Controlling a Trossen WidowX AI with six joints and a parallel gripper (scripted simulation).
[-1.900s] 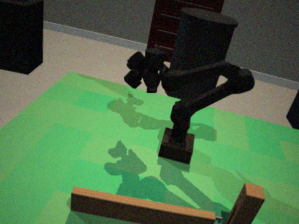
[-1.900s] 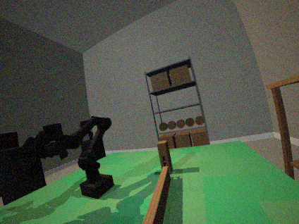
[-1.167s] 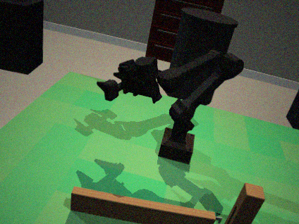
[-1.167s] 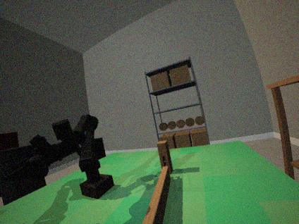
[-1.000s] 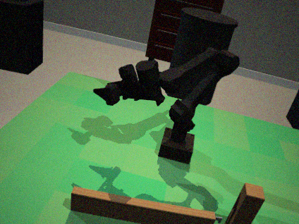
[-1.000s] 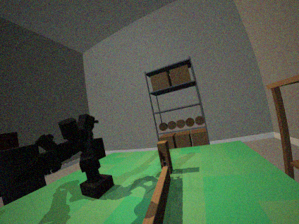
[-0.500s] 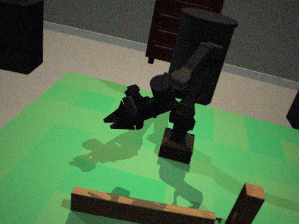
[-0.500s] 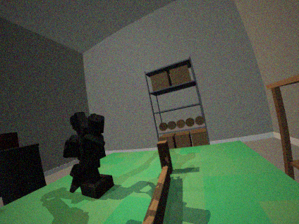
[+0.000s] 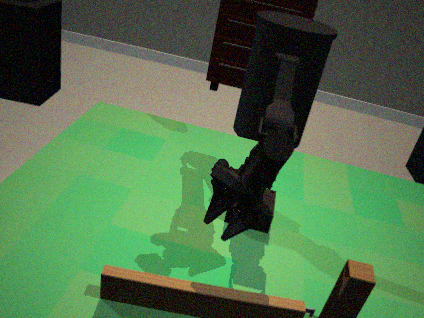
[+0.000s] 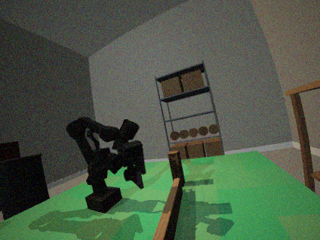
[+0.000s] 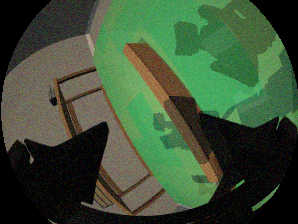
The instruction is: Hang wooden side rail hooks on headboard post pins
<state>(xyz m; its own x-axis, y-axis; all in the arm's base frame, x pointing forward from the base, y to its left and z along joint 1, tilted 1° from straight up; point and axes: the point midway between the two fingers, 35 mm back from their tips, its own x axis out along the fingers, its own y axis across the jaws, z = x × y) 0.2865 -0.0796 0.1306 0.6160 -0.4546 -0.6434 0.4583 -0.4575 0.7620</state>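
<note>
Right now my gripper tip is 28 cm to the right of the headboard post, 7 cm above it and 5 cm short of it.
</note>
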